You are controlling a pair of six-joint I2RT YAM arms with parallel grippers.
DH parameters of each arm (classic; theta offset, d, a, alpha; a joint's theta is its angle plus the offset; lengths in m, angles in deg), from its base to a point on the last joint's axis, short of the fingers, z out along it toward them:
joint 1: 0 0.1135 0.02 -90
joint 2: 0 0 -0.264 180
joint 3: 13.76 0 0.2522 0
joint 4: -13.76 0 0.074 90
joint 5: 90 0 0 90
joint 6: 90 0.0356 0 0
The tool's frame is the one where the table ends.
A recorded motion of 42 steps. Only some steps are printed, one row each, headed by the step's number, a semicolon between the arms.
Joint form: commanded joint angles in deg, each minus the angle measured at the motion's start. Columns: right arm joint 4, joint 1, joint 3, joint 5, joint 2, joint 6; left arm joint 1, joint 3, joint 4, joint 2, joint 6, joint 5.
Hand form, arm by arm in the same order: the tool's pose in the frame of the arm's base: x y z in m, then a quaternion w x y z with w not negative. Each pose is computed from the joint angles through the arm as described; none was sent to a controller.
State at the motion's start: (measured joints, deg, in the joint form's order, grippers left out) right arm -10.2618 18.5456 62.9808 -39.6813 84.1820 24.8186; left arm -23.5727 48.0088 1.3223 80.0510 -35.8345 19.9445
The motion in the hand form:
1: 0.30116 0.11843 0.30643 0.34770 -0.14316 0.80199 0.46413; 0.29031 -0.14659 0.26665 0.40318 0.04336 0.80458 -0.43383
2: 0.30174 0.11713 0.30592 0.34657 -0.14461 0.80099 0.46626; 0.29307 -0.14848 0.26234 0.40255 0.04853 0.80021 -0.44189
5: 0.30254 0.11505 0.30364 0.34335 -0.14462 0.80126 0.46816; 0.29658 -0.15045 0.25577 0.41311 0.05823 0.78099 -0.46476
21: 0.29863 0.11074 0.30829 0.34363 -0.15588 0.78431 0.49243; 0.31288 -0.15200 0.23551 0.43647 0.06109 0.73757 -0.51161
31: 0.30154 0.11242 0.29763 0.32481 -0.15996 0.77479 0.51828; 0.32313 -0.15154 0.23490 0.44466 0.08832 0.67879 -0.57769
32: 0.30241 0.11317 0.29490 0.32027 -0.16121 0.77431 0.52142; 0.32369 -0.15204 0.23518 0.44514 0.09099 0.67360 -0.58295
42: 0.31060 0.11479 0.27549 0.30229 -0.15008 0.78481 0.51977; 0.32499 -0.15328 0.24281 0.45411 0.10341 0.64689 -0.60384
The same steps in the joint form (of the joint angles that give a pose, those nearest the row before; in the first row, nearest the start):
1: 2.84 -1.37 -0.37 -3.24 -2.44 -0.57; -0.59 3.31 10.15 1.92 0.11 4.80
2: 2.89 -1.67 -0.41 -3.85 -2.35 -0.73; -0.60 2.92 12.37 3.05 -0.10 5.82
5: 2.89 -2.13 -0.67 -4.56 -2.18 -0.92; -0.47 1.22 19.38 4.73 -1.23 7.84
21: 5.05 -2.97 -1.68 -8.37 -3.43 0.18; 0.70 -1.21 37.11 11.60 -5.63 11.29
31: 8.83 -3.08 -3.43 -11.96 -2.13 2.25; 1.98 -1.21 53.22 16.70 -12.00 18.20
32: 9.23 -3.02 -3.65 -12.48 -1.71 2.35; 1.97 -1.14 54.55 17.12 -12.59 18.65
42: 10.49 -3.13 -4.60 -12.44 1.24 2.43; 1.98 -0.45 59.83 18.00 -15.05 20.11

